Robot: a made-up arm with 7 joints. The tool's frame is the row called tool. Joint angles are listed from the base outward. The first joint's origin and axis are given. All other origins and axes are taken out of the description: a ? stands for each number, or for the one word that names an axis. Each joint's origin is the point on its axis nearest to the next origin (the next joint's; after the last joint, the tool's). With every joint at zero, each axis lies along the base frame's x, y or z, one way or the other. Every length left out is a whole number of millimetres.
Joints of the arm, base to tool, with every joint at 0 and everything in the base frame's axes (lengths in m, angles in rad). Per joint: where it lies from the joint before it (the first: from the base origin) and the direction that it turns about. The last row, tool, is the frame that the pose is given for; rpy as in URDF.
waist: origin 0 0 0.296 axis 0 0 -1
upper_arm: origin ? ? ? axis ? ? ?
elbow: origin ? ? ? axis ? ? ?
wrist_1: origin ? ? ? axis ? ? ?
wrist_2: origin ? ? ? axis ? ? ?
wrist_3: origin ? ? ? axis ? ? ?
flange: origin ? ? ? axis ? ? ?
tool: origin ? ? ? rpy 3.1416 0 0
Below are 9 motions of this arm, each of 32 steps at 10 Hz.
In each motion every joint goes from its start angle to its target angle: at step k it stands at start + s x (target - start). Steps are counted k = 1, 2, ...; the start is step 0. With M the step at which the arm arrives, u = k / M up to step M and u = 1 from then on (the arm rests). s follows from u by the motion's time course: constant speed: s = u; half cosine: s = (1 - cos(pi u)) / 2; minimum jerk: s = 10 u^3 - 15 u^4 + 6 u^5.
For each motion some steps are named. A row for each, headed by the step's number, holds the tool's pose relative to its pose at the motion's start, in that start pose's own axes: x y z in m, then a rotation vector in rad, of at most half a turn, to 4 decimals.
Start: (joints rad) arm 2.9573 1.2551 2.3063 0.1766 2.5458 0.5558 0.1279
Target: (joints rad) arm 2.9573 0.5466 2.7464 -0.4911 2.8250 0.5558 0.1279
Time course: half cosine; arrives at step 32
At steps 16, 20, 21, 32:
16: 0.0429 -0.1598 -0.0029 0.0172 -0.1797 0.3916
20: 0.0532 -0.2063 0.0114 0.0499 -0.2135 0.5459
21: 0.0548 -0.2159 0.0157 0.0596 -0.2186 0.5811
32: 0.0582 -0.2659 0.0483 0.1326 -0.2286 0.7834

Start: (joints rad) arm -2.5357 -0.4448 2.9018 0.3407 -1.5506 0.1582 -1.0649
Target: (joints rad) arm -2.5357 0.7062 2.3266 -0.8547 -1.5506 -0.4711 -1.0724
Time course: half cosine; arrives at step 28
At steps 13, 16, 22, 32:
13: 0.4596 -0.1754 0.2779 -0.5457 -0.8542 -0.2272
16: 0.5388 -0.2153 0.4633 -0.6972 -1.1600 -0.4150
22: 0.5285 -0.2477 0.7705 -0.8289 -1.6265 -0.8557
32: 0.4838 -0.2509 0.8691 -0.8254 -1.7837 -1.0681

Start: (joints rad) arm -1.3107 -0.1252 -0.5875 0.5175 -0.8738 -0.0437 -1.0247
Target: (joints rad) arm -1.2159 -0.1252 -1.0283 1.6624 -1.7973 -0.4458 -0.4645
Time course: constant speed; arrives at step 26
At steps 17, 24, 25, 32:
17: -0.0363 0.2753 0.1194 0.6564 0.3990 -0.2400
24: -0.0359 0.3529 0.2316 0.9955 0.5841 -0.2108
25: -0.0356 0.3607 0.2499 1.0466 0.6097 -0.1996
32: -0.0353 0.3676 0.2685 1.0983 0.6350 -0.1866

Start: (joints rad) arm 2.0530 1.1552 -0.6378 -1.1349 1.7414 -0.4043 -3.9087
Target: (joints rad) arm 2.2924 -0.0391 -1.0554 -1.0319 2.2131 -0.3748 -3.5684
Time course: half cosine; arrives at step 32
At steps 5, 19, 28, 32:
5: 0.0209 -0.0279 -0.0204 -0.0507 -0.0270 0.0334
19: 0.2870 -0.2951 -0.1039 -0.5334 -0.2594 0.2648
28: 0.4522 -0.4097 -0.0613 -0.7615 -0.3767 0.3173
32: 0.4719 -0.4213 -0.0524 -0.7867 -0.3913 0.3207

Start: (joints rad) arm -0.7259 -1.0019 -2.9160 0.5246 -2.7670 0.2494 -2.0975
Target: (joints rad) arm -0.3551 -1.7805 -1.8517 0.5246 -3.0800 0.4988 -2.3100
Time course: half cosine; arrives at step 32
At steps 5, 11, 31, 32:
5: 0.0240 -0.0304 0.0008 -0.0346 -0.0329 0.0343
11: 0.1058 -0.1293 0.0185 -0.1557 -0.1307 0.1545
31: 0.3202 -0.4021 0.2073 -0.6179 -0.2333 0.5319
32: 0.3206 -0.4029 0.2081 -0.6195 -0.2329 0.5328

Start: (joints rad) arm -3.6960 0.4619 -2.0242 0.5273 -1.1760 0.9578 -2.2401
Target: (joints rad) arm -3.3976 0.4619 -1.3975 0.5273 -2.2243 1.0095 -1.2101
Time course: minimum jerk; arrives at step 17
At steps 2, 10, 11, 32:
2: 0.0014 -0.0004 0.0015 -0.0024 -0.0049 0.0116
10: 0.0811 0.0059 0.0821 -0.1779 -0.2528 0.6427
11: 0.0946 0.0123 0.0952 -0.2144 -0.2898 0.7509
32: 0.1276 0.0346 0.1271 -0.3128 -0.3774 1.0269

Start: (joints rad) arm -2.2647 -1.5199 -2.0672 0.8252 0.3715 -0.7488 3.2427
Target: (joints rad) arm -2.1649 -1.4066 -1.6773 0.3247 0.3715 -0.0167 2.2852
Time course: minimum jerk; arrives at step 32
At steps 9, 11, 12, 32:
9: -0.0039 -0.0320 -0.0051 -0.0383 0.0626 -0.0675
11: -0.0054 -0.0518 -0.0073 -0.0675 0.0989 -0.1104
12: -0.0059 -0.0631 -0.0082 -0.0861 0.1187 -0.1354
32: 0.0146 -0.2110 0.0015 -0.4776 0.2797 -0.5125

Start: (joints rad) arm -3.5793 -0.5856 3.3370 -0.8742 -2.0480 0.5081 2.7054
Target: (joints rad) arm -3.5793 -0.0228 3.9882 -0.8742 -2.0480 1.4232 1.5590
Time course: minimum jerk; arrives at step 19
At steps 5, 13, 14, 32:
5: -0.0418 0.0079 -0.0249 -0.0900 0.1570 -0.0645
13: -0.2389 0.0174 -0.0649 -1.0428 0.5250 -0.2964
14: -0.2506 0.0177 -0.0621 -1.1501 0.4953 -0.3016
32: -0.2682 0.0193 -0.0556 -1.3346 0.4115 -0.3031

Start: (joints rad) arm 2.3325 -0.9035 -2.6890 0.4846 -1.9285 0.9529 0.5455
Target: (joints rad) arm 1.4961 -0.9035 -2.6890 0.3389 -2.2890 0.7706 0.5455
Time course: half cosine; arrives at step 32
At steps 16, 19, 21, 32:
16: 0.1584 -0.1740 -0.1300 -0.3851 -0.1705 -0.1497
19: 0.2085 -0.2308 -0.1475 -0.4886 -0.2263 -0.2102
21: 0.2399 -0.2670 -0.1535 -0.5508 -0.2629 -0.2515
32: 0.3298 -0.3737 -0.1500 -0.7201 -0.3786 -0.3859

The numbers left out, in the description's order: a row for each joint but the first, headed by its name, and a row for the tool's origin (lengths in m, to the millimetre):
upper_arm: xyz 0 -0.01 0, axis 0 1 0
elbow: xyz 0 0 0.359, axis 0 0 -1
wrist_1: xyz 0 -0.013 0, axis 0 1 0
wrist_2: xyz 0 0 0.285, axis 0 0 -1
wrist_3: xyz 0 0 0, axis 0 1 0
flange: xyz 0 0 0.119, axis 0 0 -1
tool: xyz 0 0 0

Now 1 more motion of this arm.
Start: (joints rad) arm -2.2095 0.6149 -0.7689 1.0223 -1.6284 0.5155 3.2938
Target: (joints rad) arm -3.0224 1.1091 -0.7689 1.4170 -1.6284 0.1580 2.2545
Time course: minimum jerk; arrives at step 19
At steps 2, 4, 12, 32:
2: -0.0010 -0.0053 -0.0025 -0.0076 0.0026 -0.0187
4: -0.0081 -0.0356 -0.0164 -0.0526 0.0159 -0.1240
12: -0.2192 -0.3968 -0.0591 -0.8017 -0.0544 -1.1453
32: -0.3320 -0.5132 0.0048 -1.1673 -0.2402 -1.3755

